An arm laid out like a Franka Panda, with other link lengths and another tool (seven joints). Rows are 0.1 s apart.
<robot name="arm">
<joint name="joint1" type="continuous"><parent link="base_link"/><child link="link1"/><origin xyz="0 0 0.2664" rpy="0 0 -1.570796"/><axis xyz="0 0 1"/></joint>
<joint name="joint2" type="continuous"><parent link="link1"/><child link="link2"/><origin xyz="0 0 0" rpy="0 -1.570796 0"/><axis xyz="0 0 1"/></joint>
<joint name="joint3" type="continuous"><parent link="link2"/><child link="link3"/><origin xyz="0.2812 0 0" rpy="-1.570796 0 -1.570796"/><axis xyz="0 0 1"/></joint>
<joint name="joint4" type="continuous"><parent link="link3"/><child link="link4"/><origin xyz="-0.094 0 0" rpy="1.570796 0 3.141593"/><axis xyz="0 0 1"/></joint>
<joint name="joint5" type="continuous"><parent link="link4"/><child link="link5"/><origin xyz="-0.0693 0.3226 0" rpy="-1.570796 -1.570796 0"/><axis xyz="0 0 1"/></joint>
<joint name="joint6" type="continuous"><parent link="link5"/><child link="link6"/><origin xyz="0 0 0" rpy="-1.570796 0 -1.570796"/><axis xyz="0 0 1"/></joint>
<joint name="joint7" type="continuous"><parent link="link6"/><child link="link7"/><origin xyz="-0.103 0 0" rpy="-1.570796 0 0"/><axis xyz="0 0 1"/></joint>
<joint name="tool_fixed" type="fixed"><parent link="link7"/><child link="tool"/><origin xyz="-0.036 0.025 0.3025" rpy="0 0.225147 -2.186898"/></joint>
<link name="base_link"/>
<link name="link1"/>
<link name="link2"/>
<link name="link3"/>
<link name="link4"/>
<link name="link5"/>
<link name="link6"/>
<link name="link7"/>
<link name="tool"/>
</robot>
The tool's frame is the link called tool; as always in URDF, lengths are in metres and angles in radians. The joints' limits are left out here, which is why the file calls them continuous.
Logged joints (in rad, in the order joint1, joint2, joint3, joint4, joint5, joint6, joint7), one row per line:
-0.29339 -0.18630 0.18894 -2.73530 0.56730 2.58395 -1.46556
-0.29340 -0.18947 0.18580 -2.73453 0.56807 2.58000 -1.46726
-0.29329 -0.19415 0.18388 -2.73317 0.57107 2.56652 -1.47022
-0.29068 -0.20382 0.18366 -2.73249 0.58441 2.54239 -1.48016
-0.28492 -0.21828 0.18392 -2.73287 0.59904 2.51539 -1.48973
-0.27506 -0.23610 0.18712 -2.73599 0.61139 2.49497 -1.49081
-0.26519 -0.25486 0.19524 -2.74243 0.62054 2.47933 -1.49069
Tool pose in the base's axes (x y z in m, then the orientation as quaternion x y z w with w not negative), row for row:
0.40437 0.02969 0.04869 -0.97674 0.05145 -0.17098 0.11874
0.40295 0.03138 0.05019 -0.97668 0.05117 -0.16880 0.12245
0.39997 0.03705 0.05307 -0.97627 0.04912 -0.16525 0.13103
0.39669 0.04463 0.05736 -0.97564 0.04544 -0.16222 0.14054
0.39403 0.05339 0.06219 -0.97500 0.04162 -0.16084 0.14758
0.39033 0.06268 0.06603 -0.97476 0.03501 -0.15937 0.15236
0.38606 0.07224 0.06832 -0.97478 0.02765 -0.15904 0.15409
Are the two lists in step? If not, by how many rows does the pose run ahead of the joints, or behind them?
The pose runs 1 row ahead of the joints: the pose in row i belongs to the joints in row i + 1.
